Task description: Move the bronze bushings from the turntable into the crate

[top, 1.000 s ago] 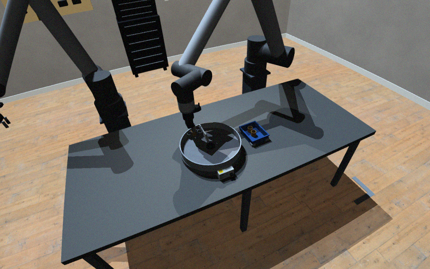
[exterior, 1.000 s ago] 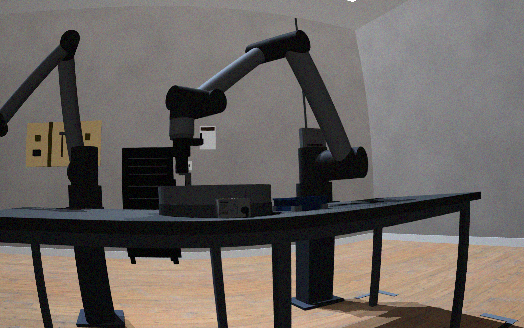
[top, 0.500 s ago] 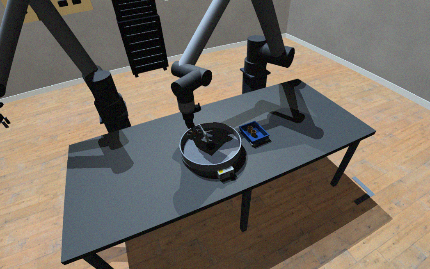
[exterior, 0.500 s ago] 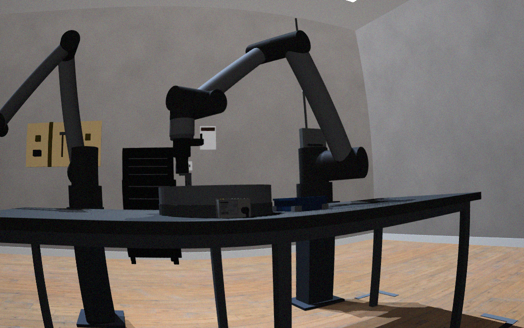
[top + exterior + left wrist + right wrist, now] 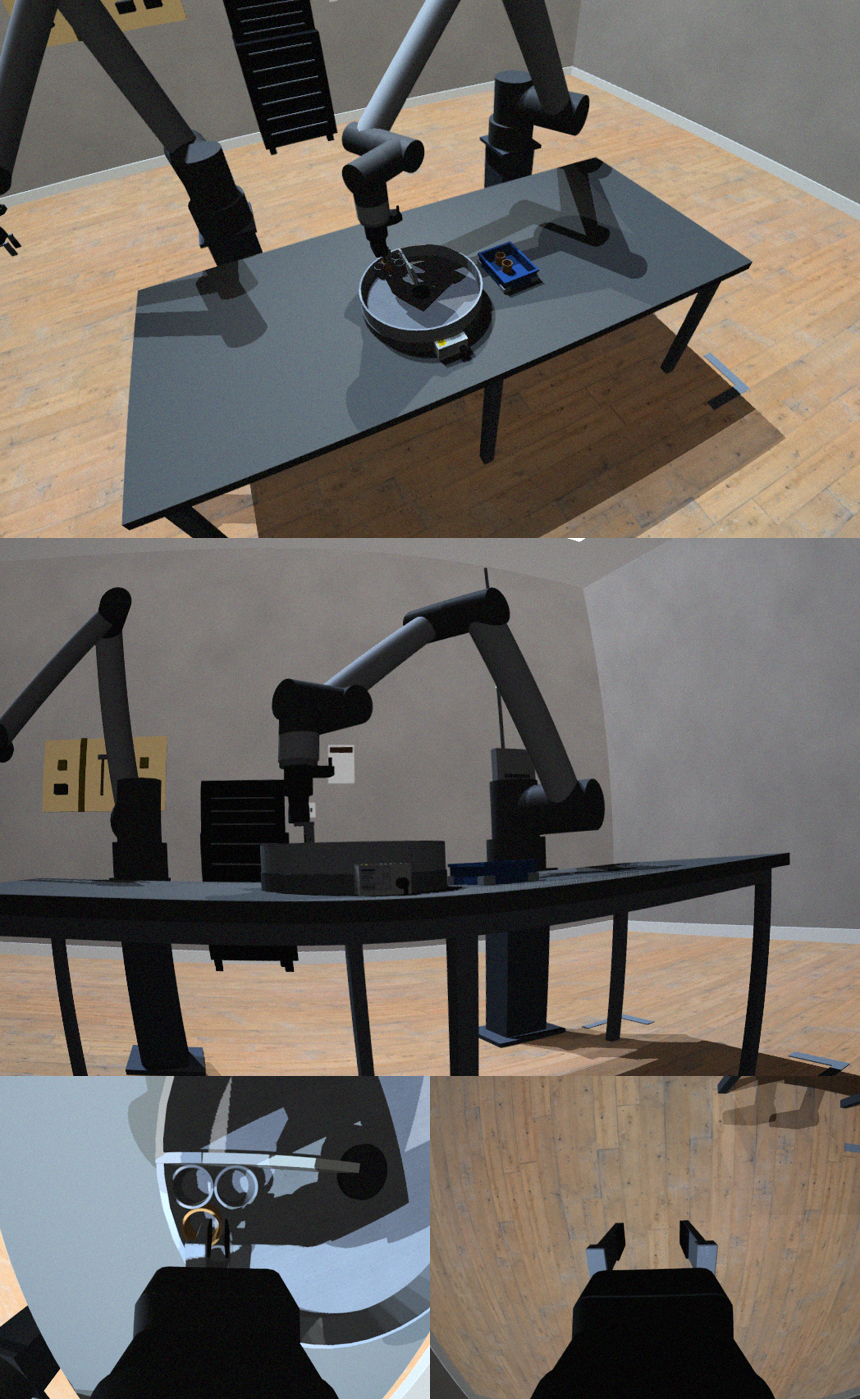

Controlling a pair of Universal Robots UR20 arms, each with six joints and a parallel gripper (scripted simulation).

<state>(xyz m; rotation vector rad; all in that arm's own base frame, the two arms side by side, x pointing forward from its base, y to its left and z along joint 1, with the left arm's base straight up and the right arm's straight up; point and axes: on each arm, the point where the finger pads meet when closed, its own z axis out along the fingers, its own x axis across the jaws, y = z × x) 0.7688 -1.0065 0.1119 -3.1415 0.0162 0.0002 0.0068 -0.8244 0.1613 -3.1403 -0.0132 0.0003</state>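
Now: the blue crate 41 cm to the left of my left hand, 16 cm ahead of it and 9 cm below it.
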